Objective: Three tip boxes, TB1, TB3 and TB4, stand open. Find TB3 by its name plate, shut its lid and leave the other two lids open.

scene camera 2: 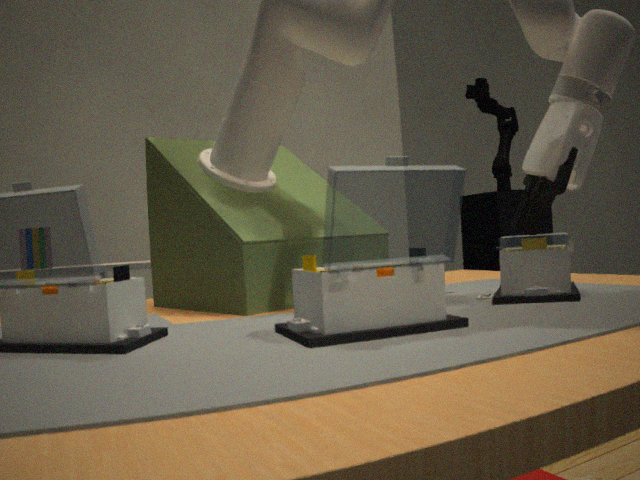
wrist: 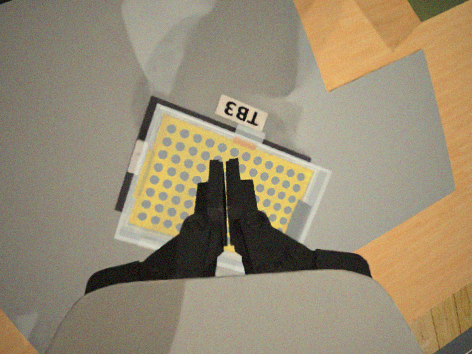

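Seen in the pictures: gripper, fingertip midpoint: [scene camera 2: 522, 231] [wrist: 225, 179]; arm's base, origin of the base link: [scene camera 2: 236, 172].
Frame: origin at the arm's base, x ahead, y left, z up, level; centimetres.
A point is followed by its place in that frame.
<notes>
TB3's name plate [wrist: 241, 112] @(y 25.8, x 26.8, z -19.6 cm) reads upside down in the wrist view, beside the box TB3 [scene camera 2: 536, 271] @(y 27.2, x 35.8, z -16.3 cm) with its yellow, holed tip rack [wrist: 200, 167] @(y 28.2, x 32.0, z -12.1 cm). TB3's clear lid [scene camera 2: 560, 240] @(y 29.5, x 37.8, z -12.8 cm) [wrist: 320, 186] @(y 32.3, x 24.9, z -12.1 cm) lies down over the rack; whether it is fully seated I cannot tell. My gripper [scene camera 2: 532, 227] @(y 29.3, x 30.8, z -11.5 cm) [wrist: 225, 179] @(y 29.3, x 30.8, z -11.5 cm) is shut and empty, pointing down over the lid; contact is unclear. In the scene view, the middle box [scene camera 2: 382, 302] @(y 2.9, x 44.0, z -16.8 cm) has its lid [scene camera 2: 372, 206] @(y 0.8, x 47.6, z -8.5 cm) upright, and the left box [scene camera 2: 56, 317] @(y -25.3, x 35.1, z -16.6 cm) has its lid [scene camera 2: 56, 206] @(y -24.2, x 40.4, z -6.9 cm) raised. Their name plates are not readable.
A green wedge-shaped block [scene camera 2: 196, 258] @(y -8.1, x 8.1, z -12.7 cm) carries the arm's base behind the boxes. A black stand [scene camera 2: 478, 232] with a thin black arm [scene camera 2: 504, 149] is at the back right. The boxes stand on a grey mat [scene camera 2: 206, 382] @(y -14.2, x 52.9, z -19.8 cm) [wrist: 390, 150] @(y 34.8, x 12.3, z -19.8 cm) on the wooden table [scene camera 2: 361, 418] @(y -8.1, x 64.2, z -20.1 cm).
</notes>
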